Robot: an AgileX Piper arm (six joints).
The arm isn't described. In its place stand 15 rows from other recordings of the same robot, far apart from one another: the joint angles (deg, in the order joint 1, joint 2, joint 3, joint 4, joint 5, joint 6), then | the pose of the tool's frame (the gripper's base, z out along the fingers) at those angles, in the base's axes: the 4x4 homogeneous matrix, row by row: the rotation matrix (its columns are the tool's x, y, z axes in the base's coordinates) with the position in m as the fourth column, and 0 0 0 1 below.
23.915, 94.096, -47.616, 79.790, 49.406, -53.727 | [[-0.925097 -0.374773 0.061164 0.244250], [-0.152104 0.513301 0.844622 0.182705], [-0.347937 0.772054 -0.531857 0.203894], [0 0 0 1]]
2.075, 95.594, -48.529, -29.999, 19.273, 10.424 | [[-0.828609 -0.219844 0.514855 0.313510], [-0.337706 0.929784 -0.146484 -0.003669], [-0.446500 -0.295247 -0.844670 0.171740], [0 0 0 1]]
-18.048, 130.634, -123.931, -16.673, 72.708, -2.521 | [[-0.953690 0.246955 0.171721 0.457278], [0.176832 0.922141 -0.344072 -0.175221], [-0.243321 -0.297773 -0.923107 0.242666], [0 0 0 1]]
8.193, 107.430, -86.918, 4.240, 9.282, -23.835 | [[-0.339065 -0.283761 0.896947 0.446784], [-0.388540 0.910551 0.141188 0.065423], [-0.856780 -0.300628 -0.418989 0.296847], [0 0 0 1]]
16.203, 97.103, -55.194, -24.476, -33.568, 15.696 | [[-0.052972 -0.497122 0.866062 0.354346], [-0.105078 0.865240 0.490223 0.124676], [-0.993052 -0.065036 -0.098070 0.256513], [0 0 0 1]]
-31.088, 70.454, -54.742, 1.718, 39.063, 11.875 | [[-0.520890 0.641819 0.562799 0.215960], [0.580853 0.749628 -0.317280 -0.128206], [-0.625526 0.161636 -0.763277 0.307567], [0 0 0 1]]
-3.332, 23.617, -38.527, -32.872, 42.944, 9.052 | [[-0.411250 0.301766 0.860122 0.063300], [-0.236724 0.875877 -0.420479 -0.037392], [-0.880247 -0.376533 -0.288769 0.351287], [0 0 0 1]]
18.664, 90.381, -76.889, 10.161, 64.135, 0.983 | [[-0.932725 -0.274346 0.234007 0.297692], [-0.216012 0.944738 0.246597 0.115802], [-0.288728 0.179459 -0.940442 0.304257], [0 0 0 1]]
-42.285, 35.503, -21.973, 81.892, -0.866, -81.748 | [[-0.106512 0.683962 0.721700 0.098051], [0.100243 0.729517 -0.676577 -0.091013], [-0.989246 0.000282 -0.146264 0.289663], [0 0 0 1]]
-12.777, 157.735, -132.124, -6.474, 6.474, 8.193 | [[-0.436132 0.245692 0.865693 0.584354], [0.130392 0.969108 -0.209351 -0.133702], [-0.890386 0.021575 -0.454695 0.085177], [0 0 0 1]]
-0.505, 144.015, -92.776, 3.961, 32.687, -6.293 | [[-0.979920 -0.049024 0.193268 0.458071], [-0.042928 0.998444 0.035603 -0.000643], [-0.194713 0.026592 -0.980500 0.002553], [0 0 0 1]]
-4.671, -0.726, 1.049, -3.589, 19.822, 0.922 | [[-0.263977 0.090617 0.960263 0.052756], [-0.021397 0.994782 -0.099757 -0.006249], [-0.964292 -0.046880 -0.260660 0.176656], [0 0 0 1]]
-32.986, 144.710, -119.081, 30.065, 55.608, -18.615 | [[-0.802491 0.383145 0.457394 0.457023], [0.511227 0.836803 0.195977 -0.251786], [-0.307661 0.391102 -0.867401 0.107910], [0 0 0 1]]
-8.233, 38.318, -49.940, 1.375, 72.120, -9.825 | [[-0.825940 -0.004640 0.563739 0.087290], [-0.045526 0.997249 -0.058493 -0.010530], [-0.561917 -0.073976 -0.823879 0.346200], [0 0 0 1]]
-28.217, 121.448, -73.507, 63.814, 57.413, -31.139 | [[-0.778179 0.403020 0.481676 0.377626], [0.628037 0.496020 0.599611 -0.124541], [0.002734 0.769115 -0.639104 0.130874], [0 0 0 1]]
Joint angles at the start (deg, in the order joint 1, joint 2, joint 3, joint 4, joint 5, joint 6):
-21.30, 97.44, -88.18, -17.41, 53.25, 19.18
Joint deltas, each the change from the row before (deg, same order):
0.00, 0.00, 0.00, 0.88, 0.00, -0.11
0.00, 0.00, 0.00, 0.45, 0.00, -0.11
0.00, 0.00, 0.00, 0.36, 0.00, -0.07
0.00, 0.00, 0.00, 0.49, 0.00, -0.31
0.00, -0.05, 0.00, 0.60, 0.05, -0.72
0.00, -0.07, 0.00, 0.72, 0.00, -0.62
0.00, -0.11, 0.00, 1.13, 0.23, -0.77
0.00, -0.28, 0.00, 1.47, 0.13, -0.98
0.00, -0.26, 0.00, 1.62, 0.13, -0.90
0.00, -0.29, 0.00, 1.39, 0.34, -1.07
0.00, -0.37, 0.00, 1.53, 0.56, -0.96
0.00, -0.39, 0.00, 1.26, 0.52, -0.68
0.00, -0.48, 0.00, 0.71, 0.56, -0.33
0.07, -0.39, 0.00, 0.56, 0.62, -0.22
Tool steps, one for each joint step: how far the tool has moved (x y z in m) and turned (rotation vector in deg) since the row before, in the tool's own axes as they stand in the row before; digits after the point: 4 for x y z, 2 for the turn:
0.0004, 0.0011, 0.0000, -0.67, 0.23, 0.42
0.0002, 0.0005, 0.0000, -0.34, 0.12, 0.16
0.0001, 0.0004, 0.0000, -0.27, 0.09, 0.15
0.0002, 0.0006, 0.0000, -0.37, 0.13, -0.02
0.0003, 0.0006, -0.0004, -0.45, 0.15, -0.35
0.0002, 0.0008, -0.0005, -0.56, 0.11, -0.18
0.0007, 0.0011, -0.0008, -0.82, 0.38, -0.08
0.0005, 0.0014, -0.0021, -1.14, 0.18, -0.06
0.0006, 0.0017, -0.0019, -1.27, 0.21, 0.10
0.0008, 0.0013, -0.0021, -1.05, 0.32, -0.22
0.0011, 0.0014, -0.0027, -1.14, 0.46, -0.03
0.0010, 0.0012, -0.0029, -0.96, 0.34, 0.08
0.0009, 0.0005, -0.0035, -0.53, 0.19, 0.11
0.0011, 0.0008, -0.0029, -0.43, 0.32, 0.06

